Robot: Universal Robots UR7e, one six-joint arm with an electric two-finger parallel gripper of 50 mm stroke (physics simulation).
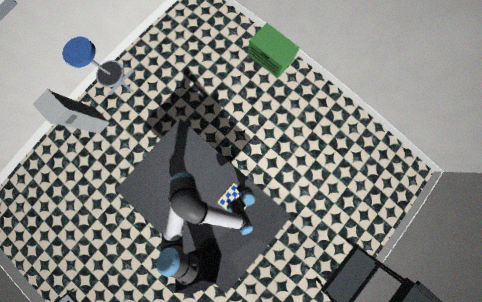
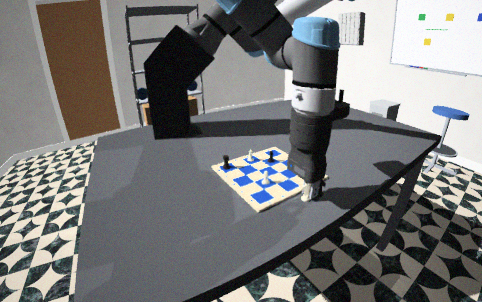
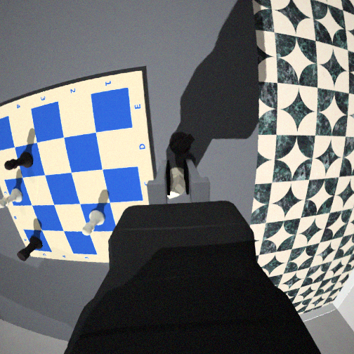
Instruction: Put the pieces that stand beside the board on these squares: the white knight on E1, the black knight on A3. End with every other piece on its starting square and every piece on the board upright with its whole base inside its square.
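Where they show: gripper, fingertip midpoint: (image 2: pixel 309 194); arm's base at its link origin: (image 1: pixel 188 268) (image 2: pixel 197 43).
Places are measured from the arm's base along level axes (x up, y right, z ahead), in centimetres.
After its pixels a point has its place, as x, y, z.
My gripper (image 2: pixel 314 189) @[-33.7, -7.5, 55.9] (image 3: pixel 176 170) is shut on the white knight (image 3: pixel 176 186) (image 2: pixel 306 196) @[-33.5, -6.1, 56.5], close beside the board's column 1 edge; whether its base touches the table is unclear. The black knight (image 3: pixel 181 143) stands just beyond the fingers, apart from the board. The blue-and-cream board (image 3: pixel 142 122) (image 2: pixel 260 208) @[-33.9, 4.2, 54.5] has E1 and A3 free. On it stand a white piece (image 3: pixel 95 220) (image 2: pixel 266 178) @[-32.6, -1.5, 47.2] on B2, a black piece (image 3: pixel 22 160) (image 2: pixel 271 156) @[-32.3, -8.2, 38.6] on D4, a white piece (image 3: pixel 14 195) (image 2: pixel 250 155) @[-32.3, -3.4, 35.3] on C5, and a black piece (image 3: pixel 33 244) (image 2: pixel 226 162) @[-32.1, 4.1, 36.2] on A5.
The dark grey table (image 2: pixel 150 225) @[-34.5, 25.9, 49.7] (image 1: pixel 150 175) @[-34.5, -72.3, 3.0] carries the board and the arm's base. Its edge runs close to the knights' far side from the board. A blue stool (image 1: pixel 79 51) (image 2: pixel 450 113) and a green cabinet (image 1: pixel 272 49) stand on the floor away from the table.
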